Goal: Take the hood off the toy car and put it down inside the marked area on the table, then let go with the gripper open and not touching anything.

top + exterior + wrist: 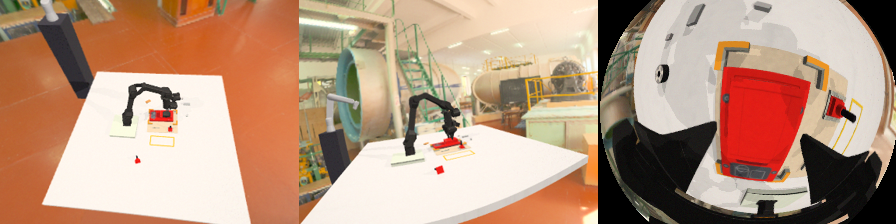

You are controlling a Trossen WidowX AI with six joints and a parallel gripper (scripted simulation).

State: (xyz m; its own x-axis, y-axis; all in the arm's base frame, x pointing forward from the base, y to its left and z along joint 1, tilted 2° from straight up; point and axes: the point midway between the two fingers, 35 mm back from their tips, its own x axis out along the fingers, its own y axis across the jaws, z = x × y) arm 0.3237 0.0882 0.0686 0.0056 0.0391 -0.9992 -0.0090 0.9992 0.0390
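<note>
Right now my gripper tip is 1 cm above the red hood.
</note>
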